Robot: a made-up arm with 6 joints.
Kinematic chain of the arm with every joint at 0, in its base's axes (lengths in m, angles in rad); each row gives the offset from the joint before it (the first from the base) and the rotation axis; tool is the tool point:
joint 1: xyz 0 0 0.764 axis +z
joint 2: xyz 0.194 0 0 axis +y
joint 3: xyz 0 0 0.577 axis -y
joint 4: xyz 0 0 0.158 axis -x
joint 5: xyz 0.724 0 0 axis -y
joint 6: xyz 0.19 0 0 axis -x
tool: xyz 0 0 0
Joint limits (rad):
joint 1: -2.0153..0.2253
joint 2: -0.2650..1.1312
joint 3: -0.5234..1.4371
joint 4: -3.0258..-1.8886
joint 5: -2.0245..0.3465
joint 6: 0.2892..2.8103
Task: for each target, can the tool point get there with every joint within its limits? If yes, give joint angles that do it. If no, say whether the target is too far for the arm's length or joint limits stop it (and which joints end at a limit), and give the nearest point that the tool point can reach.
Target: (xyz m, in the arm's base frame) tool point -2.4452 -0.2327 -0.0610
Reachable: no: too far | nearest point -0.5415 -0.9944 0.1959 | short by 2.066 m
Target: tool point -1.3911 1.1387 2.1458
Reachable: no: too far | nearest point -0.3074 0.2516 2.0333 | short by 1.405 m
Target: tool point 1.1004 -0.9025 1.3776
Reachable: yes | joints -0.7844 0.9142 0.8848 -2.3079 -1.3942 1.3965
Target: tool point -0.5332 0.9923 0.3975
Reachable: no: joint limits stop it (at a limit: joint 1, joint 2, joint 3, joint 4) | nearest point 0.8104 0.3707 0.2780 | short by 1.485 m
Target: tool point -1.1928 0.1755 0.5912
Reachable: no: joint limits stop it (at a limit: joint 1, joint 3, joint 5) | nearest point -0.3951 -0.6913 0.1179 | short by 1.270 m
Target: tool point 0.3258 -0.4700 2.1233
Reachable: yes | joints -1.2496 0.2427 1.2679 -1.9918 -1.1858 2.3498
